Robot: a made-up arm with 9 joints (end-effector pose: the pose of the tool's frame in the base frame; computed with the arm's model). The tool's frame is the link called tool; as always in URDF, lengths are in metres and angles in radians. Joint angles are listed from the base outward.
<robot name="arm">
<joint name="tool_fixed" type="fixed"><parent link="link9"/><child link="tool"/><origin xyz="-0.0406 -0.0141 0.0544" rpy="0 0 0"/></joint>
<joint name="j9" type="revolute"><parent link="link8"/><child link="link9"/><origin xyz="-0.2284 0.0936 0.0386" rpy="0 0 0"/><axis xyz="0 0 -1"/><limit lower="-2.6" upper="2.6" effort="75" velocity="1.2"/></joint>
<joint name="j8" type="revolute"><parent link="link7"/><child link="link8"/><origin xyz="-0.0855 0.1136 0.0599" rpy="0 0 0"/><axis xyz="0 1 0"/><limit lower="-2.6" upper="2.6" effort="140" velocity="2.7"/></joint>
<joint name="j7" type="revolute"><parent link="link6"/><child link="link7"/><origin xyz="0.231 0.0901 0.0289" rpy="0 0 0"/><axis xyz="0 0 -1"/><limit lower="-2.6" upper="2.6" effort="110" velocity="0.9"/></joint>
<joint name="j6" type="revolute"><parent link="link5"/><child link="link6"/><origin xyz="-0.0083 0.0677 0.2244" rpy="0 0 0"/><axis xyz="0 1 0"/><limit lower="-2.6" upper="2.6" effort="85" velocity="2.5"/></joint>
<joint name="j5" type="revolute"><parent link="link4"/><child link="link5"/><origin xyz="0.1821 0.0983 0.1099" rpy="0 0 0"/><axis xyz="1 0 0"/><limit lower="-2.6" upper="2.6" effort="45" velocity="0.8"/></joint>
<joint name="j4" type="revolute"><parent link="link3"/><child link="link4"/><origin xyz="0.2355 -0.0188 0.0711" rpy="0 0 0"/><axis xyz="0 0 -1"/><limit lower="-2.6" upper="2.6" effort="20" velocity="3"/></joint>
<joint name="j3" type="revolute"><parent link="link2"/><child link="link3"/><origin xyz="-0.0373 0.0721 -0.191" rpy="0 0 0"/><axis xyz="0 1 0"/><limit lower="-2.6" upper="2.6" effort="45" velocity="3"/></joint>
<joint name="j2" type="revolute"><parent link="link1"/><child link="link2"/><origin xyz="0.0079 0.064 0.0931" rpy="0 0 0"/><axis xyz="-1 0 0"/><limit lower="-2.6" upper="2.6" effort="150" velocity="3"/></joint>
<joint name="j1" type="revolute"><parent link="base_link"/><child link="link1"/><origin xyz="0 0 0.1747" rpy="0 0 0"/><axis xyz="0 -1 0"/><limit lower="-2.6" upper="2.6" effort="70" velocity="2.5"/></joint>
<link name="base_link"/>
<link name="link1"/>
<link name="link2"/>
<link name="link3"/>
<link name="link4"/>
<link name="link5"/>
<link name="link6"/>
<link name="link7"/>
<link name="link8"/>
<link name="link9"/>
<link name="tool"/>
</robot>
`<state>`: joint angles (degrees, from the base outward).
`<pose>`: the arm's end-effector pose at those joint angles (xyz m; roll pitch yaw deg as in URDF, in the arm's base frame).
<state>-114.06 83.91 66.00 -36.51 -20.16 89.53 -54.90 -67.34 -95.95</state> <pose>-0.3861 -0.0833 -0.1229 -159.51 5.27 125.81</pose>
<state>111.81 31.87 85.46 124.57 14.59 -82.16 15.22 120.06 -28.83</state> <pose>-0.0006 -0.2648 1.1327 71.89 20.38 -106.13</pose>
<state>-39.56 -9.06 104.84 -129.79 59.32 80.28 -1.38 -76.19 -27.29</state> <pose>0.1327 0.1655 -0.4252 -133.91 -11.97 23.44</pose>
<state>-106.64 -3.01 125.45 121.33 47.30 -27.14 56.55 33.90 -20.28</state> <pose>-0.8791 -0.0335 -0.2843 -142.21 13.12 -44.31</pose>
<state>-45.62 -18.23 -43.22 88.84 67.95 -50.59 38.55 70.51 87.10</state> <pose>-0.2398 -0.0873 0.9227 -114.70 56.16 66.68</pose>
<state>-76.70 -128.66 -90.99 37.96 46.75 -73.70 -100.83 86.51 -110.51</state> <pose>0.0510 0.1076 0.7523 39.77 30.63 -19.99</pose>
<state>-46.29 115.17 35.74 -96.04 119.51 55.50 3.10 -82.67 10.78</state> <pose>0.3935 -0.0434 -0.2269 -81.32 22.75 -122.18</pose>
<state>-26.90 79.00 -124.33 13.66 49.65 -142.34 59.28 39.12 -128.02</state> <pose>-0.6455 -0.3508 0.1484 -138.27 37.03 -136.66</pose>
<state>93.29 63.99 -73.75 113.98 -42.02 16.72 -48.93 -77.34 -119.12</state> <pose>-0.3636 0.2720 0.0347 169.33 -41.58 56.21</pose>
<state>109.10 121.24 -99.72 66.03 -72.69 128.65 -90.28 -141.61 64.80</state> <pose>0.3648 0.3768 0.0735 -121.39 4.25 -124.44</pose>
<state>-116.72 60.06 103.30 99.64 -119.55 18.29 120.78 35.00 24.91</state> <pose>0.6077 -0.7592 0.2482 -68.73 1.01 167.14</pose>
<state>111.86 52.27 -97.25 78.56 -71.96 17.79 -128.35 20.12 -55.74</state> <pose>-0.4202 0.2267 -0.6144 -110.55 -12.49 30.50</pose>
